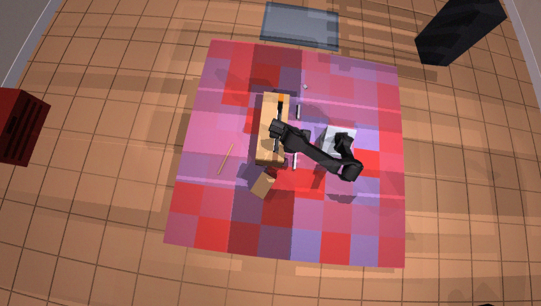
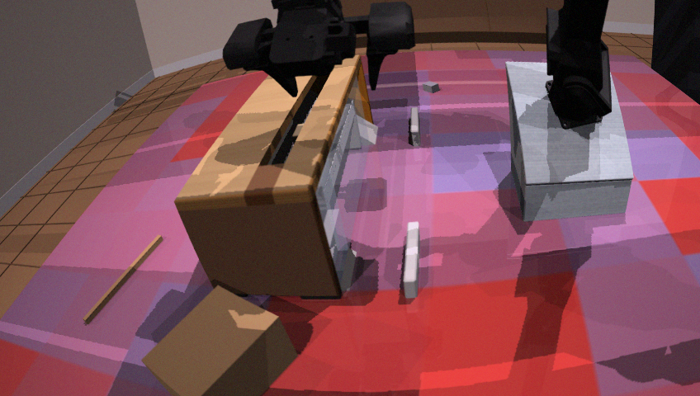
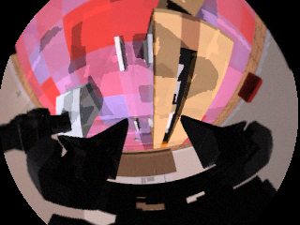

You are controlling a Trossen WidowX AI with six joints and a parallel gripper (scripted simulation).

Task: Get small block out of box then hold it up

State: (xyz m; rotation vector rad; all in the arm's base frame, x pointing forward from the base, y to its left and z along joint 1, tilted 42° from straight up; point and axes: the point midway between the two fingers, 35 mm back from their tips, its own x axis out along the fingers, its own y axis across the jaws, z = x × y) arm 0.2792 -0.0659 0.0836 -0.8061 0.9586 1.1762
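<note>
Now: the tan block 4 cm ahead of my gripper tip, 4 cm to the right of it and 7 cm below it. The rest, counted from my gripper tip: thin wooden stick: 33 cm ahead, 9 cm to the left, 16 cm below; then grey cube: 14 cm behind, 37 cm to the right, 15 cm below; then wooden box: 3 cm ahead, 6 cm to the right, 10 cm below.
</note>
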